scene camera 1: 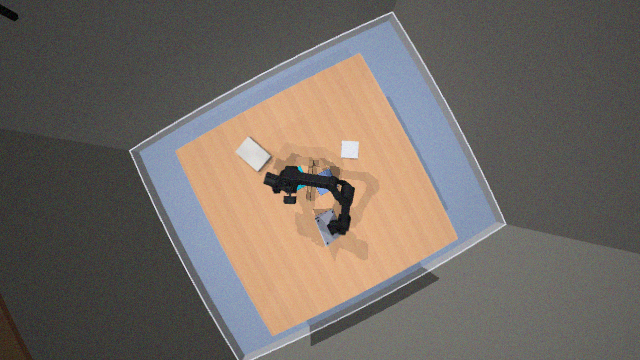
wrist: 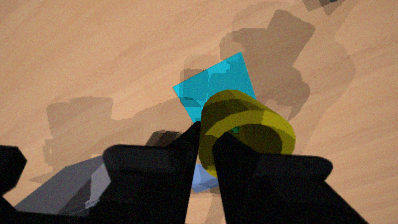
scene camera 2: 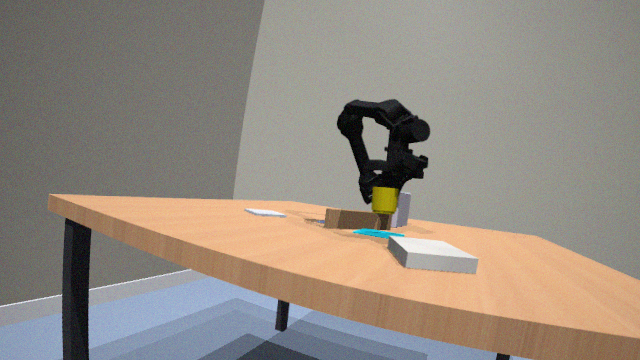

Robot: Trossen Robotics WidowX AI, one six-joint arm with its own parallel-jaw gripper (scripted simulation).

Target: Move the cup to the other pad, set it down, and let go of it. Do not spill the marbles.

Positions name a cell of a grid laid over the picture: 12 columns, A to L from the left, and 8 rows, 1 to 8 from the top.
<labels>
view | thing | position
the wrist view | my gripper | G5
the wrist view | cyan pad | G3
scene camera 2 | my gripper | H5
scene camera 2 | white box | I6
</labels>
